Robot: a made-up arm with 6 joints. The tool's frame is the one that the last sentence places. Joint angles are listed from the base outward.
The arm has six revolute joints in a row. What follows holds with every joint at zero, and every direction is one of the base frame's.
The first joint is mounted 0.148 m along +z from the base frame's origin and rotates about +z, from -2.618 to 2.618 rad.
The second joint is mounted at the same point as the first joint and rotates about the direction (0.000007, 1, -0.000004), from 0 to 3.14 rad.
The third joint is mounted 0.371 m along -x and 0.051 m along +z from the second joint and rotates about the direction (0.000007, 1, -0.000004), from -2.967 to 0 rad.
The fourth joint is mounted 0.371 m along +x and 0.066 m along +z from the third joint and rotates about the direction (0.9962, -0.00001, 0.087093), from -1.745 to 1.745 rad.
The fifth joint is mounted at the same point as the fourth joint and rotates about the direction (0.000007, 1, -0.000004), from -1.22 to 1.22 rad.
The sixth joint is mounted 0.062 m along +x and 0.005 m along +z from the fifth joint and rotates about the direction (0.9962, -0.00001, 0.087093), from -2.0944 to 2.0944 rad.
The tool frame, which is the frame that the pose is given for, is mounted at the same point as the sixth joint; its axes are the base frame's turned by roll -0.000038, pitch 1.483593 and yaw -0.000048 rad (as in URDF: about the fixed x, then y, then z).
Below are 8 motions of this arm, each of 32 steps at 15 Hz.
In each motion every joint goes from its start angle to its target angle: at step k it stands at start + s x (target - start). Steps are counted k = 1, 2, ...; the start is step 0. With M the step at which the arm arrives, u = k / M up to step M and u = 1 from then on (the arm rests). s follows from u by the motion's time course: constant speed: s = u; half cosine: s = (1 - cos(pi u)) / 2; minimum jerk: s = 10 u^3 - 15 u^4 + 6 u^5.
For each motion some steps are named. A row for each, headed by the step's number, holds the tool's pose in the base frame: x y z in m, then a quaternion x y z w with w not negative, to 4 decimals.
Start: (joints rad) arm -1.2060 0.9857 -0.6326 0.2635 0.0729 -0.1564
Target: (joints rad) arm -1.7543 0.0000 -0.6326 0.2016 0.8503 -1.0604
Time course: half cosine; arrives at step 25
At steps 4, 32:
4: 0.0833 -0.2362 0.4112 0.4790 0.6548 -0.3183 0.4905
32: 0.0183 0.0473 0.4638 0.2543 0.7033 -0.6310 0.2061

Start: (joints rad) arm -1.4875 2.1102 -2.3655 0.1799 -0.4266 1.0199
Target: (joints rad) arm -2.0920 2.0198 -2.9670 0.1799 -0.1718 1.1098
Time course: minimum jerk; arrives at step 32
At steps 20, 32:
20: -0.1653 -0.4385 0.8122 0.2413 -0.0261 -0.3219 0.9151
32: -0.1972 -0.3397 0.8577 0.1795 -0.0366 -0.3876 0.9034

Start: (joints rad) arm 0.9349 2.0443 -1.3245 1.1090 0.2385 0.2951
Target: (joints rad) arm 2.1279 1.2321 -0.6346 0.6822 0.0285 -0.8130
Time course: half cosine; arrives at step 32
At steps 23, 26, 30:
23: -0.1267 0.3498 0.3258 -0.6854 0.5518 0.4173 0.2273
26: -0.1540 0.3087 0.3284 -0.7460 0.4550 0.4194 0.2462
30: -0.1698 0.2768 0.3289 -0.7828 0.3771 0.4211 0.2603

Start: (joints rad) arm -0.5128 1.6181 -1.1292 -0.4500 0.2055 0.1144
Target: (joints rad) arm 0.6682 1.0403 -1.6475 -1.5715 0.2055 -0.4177
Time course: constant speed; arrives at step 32
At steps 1, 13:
1: 0.4209 -0.2238 0.3811 0.0656 0.8693 -0.2400 0.4270
13: 0.4150 -0.0240 0.5663 -0.2919 0.6756 -0.3838 0.5578

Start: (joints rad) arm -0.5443 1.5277 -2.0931 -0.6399 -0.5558 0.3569
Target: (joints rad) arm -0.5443 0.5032 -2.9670 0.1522 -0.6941 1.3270
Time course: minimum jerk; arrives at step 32
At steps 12, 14, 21, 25, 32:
12: 0.0369 -0.0059 0.9350 -0.1363 -0.0258 -0.1454 0.9796
14: -0.0761 0.0596 0.9373 -0.1743 -0.1265 -0.0641 0.9744
21: -0.4483 0.2726 0.7586 -0.4202 -0.3862 0.2157 0.7923
25: -0.5552 0.3318 0.6222 -0.5428 -0.4259 0.2956 0.6608
32: -0.5955 0.3535 0.5472 -0.6026 -0.4307 0.3242 0.5885

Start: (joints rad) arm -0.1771 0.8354 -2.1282 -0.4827 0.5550 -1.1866
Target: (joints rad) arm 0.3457 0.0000 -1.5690 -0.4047 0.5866 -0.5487
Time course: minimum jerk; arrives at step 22
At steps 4, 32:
4: -0.1511 0.0079 0.8710 -0.1289 0.3273 -0.7376 0.5764
32: -0.3801 -0.1514 0.6242 -0.0453 0.2477 -0.2849 0.9249

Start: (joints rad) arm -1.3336 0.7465 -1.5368 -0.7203 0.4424 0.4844
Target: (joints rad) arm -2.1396 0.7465 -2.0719 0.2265 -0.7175 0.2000
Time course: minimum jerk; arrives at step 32
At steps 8, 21, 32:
8: -0.0105 -0.0088 0.7964 0.3255 0.2995 -0.6587 0.6086
21: 0.0665 0.1641 0.8687 -0.0782 -0.0413 -0.7422 0.6643
32: 0.1233 0.2098 0.8661 -0.2338 -0.1512 -0.7298 0.6244

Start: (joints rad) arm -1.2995 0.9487 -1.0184 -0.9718 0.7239 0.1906
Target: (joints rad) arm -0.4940 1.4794 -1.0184 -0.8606 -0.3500 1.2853
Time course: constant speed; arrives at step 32
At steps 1, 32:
1: 0.0410 -0.2469 0.5519 0.4029 0.6800 -0.5922 0.1568
32: 0.3932 -0.1937 0.4075 0.2657 0.7049 0.0865 0.6520

